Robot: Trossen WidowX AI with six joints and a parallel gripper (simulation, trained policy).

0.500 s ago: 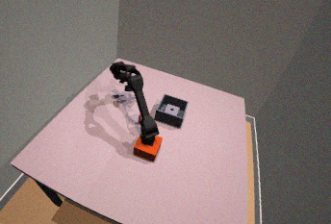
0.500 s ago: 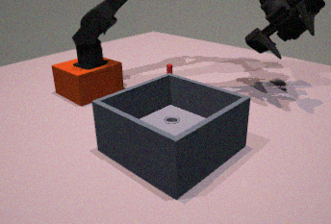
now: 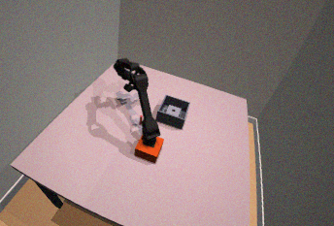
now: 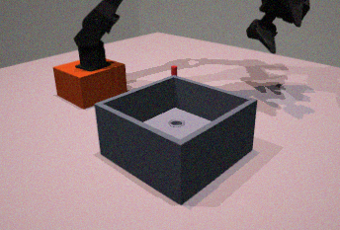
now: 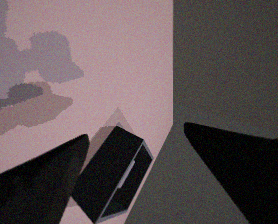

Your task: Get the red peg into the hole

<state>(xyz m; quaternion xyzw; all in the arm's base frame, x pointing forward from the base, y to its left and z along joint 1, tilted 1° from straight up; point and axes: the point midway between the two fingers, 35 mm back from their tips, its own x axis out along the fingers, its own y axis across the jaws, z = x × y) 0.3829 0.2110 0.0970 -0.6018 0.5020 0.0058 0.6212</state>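
Now: the red peg 230 mm behind my gripper tip, 120 mm below it and 80 mm to the right of it. Also, from my gripper tip: dark box 270 mm to the right, 130 mm below, 70 mm behind; then grey plate 270 mm to the right, 110 mm below, 70 mm behind.
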